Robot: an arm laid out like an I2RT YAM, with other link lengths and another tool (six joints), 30 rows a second.
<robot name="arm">
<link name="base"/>
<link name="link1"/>
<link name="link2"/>
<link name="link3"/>
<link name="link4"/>
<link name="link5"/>
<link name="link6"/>
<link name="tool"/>
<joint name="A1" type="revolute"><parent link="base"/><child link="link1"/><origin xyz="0 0 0.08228" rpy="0 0 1.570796"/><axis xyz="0 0 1"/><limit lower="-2.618" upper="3.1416"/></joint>
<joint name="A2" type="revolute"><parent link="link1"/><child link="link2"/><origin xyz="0.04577 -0.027 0.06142" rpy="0 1.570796 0"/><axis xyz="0 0 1"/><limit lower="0" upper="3.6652"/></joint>
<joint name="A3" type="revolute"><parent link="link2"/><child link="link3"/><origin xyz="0 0.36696 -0.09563" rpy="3.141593 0 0"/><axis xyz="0 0 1"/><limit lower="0" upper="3.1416"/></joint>
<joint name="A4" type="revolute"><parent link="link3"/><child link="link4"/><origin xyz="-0.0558 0.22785 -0.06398" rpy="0 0 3.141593"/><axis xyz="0 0 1"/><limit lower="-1.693" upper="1.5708"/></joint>
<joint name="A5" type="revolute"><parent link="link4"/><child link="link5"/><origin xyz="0.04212 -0.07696 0.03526" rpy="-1.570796 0 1.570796"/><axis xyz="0 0 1"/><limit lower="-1.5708" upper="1.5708"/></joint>
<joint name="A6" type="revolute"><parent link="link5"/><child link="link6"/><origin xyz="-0.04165 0 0.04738" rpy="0 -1.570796 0"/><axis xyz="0 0 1"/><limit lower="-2.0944" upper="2.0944"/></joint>
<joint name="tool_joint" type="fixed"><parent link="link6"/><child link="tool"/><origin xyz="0.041 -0.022 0.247" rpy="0.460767 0 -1.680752"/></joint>
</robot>
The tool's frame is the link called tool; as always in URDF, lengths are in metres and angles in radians.
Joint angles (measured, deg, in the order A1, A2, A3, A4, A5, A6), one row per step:
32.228 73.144 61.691 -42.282 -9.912 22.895
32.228 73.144 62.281 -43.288 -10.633 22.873
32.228 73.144 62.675 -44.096 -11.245 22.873
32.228 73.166 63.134 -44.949 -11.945 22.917
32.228 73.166 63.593 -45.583 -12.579 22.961
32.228 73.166 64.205 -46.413 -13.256 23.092
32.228 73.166 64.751 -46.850 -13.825 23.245
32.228 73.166 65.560 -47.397 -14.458 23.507
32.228 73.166 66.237 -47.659 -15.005 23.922
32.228 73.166 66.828 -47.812 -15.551 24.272
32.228 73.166 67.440 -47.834 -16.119 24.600
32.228 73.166 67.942 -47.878 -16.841 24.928
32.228 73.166 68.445 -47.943 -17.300 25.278
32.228 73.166 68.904 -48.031 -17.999 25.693
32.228 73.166 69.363 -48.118 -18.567 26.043
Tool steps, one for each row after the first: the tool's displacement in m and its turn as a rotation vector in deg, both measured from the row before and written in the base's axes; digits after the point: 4 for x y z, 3 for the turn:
-0.0043 0.0015 0.0016 0.263 0.653 0.442
-0.0039 0.0011 0.0008 0.200 0.615 0.357
-0.0042 0.0015 0.0012 0.278 0.678 0.369
-0.0029 0.0019 0.0019 0.362 0.446 0.328
-0.0034 0.0019 0.0025 0.400 0.545 0.281
-0.0015 0.0025 0.0031 0.506 0.233 0.201
-0.0012 0.0032 0.0047 0.668 0.187 0.153
-0.0003 0.0034 0.0045 0.739 0.100 -0.013
-0.0001 0.0034 0.0043 0.726 0.049 0.044
0.0004 0.0038 0.0049 0.812 -0.080 0.080
-0.0007 0.0040 0.0042 0.843 0.100 0.179
0.0000 0.0030 0.0039 0.659 0.019 0.010
-0.0011 0.0037 0.0039 0.803 0.217 0.112
-0.0007 0.0031 0.0037 0.692 0.126 0.087

